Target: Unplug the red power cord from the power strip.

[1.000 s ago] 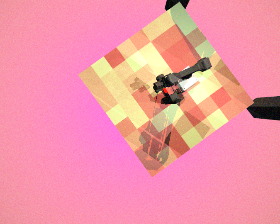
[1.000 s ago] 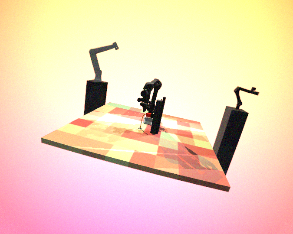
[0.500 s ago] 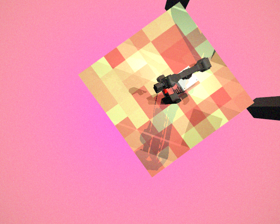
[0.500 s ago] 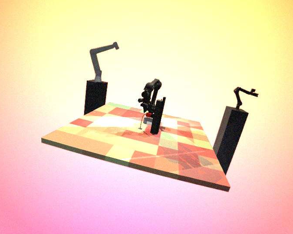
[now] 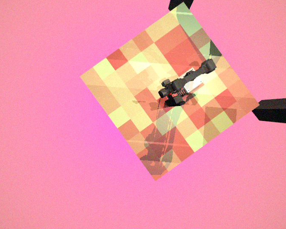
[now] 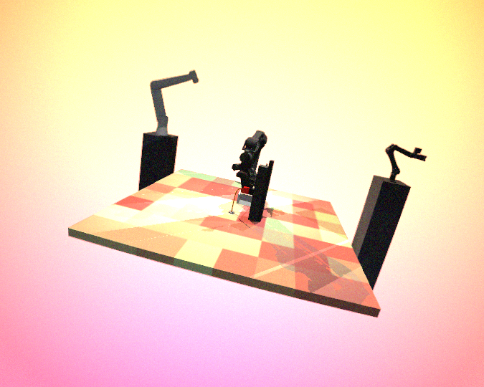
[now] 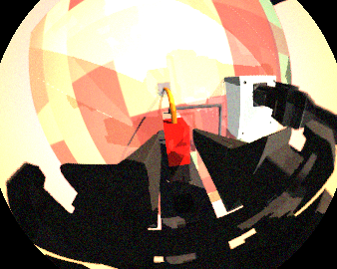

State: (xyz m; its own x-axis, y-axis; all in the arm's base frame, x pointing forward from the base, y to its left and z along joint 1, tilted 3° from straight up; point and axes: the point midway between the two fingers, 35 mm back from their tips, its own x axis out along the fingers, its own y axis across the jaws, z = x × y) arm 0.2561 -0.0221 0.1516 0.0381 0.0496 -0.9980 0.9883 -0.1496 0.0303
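My gripper tip is 40 mm to the right of the red plug and 10 mm above it. From my gripper tip the other things lie so: power strip (10 mm ahead, 100 mm to the left, 10 mm below).
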